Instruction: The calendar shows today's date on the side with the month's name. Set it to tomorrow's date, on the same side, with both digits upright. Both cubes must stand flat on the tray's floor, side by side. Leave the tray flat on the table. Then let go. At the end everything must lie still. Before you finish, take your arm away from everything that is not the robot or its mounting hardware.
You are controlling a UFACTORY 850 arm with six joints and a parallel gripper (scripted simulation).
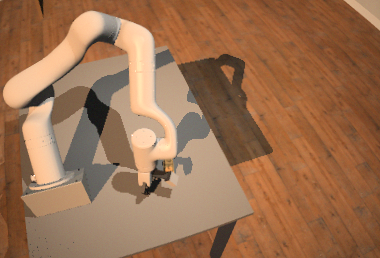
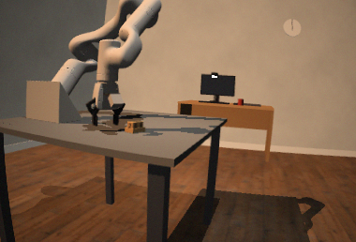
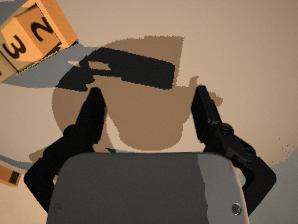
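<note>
My hand is 100 mm short of the orange cube and 40 mm to the right of it. The rest, counted from my hand: calendar cube 110 mm ahead, 70 mm to the left; then orange tray 100 mm ahead, 60 mm to the left, 20 mm below.
</note>
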